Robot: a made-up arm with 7 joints. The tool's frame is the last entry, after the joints.
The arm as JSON. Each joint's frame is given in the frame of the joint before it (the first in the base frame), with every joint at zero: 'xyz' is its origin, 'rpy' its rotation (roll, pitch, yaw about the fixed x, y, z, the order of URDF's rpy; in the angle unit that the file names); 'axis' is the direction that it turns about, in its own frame. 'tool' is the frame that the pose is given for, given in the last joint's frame.
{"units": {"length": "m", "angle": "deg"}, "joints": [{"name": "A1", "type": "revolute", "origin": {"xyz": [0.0, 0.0, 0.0], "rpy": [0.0, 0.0, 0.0]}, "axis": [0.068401, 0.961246, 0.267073]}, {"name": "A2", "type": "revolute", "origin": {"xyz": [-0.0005, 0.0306, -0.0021], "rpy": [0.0, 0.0, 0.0]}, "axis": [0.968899, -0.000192, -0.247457]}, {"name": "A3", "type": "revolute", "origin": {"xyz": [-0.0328, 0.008, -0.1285], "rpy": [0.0, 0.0, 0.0]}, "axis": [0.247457, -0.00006, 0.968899]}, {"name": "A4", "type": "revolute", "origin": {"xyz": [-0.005, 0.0, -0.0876], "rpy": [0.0, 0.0, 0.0]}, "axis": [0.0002, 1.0, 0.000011]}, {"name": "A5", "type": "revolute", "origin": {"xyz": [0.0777, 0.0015, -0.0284], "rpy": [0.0, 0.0, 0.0]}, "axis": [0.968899, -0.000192, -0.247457]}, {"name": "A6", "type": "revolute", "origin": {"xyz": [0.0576, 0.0, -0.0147], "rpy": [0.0, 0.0, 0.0]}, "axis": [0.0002, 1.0, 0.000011]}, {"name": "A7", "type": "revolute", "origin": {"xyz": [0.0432, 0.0, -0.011], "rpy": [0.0, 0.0, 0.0]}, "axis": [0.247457, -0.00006, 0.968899]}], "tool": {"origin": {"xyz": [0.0, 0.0, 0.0], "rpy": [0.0, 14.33, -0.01]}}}
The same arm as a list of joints. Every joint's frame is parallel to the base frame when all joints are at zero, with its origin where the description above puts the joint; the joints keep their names.
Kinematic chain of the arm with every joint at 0, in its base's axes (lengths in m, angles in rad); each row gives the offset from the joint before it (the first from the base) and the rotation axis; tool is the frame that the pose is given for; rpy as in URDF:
A1: xyz 0 0 0 axis 0.068403 0.961235 0.26711
A2: xyz -0.0005 0.0306 -0.0021 axis 0.968889 -0.0002 -0.247497
A3: xyz -0.0328 0.008 -0.1285 axis 0.247497 -0.0001 0.968889
A4: xyz -0.005 0 -0.0876 axis 0.0002 1 0
A5: xyz 0.0777 0.0015 -0.0284 axis 0.968889 -0.0002 -0.247497
A6: xyz 0.0576 0 -0.0147 axis 0.0002 1 0
A7: xyz 0.0432 0 -0.011 axis 0.247497 -0.0001 0.968889
tool: xyz 0 0 0 rpy 0 0.2501 -0.0002

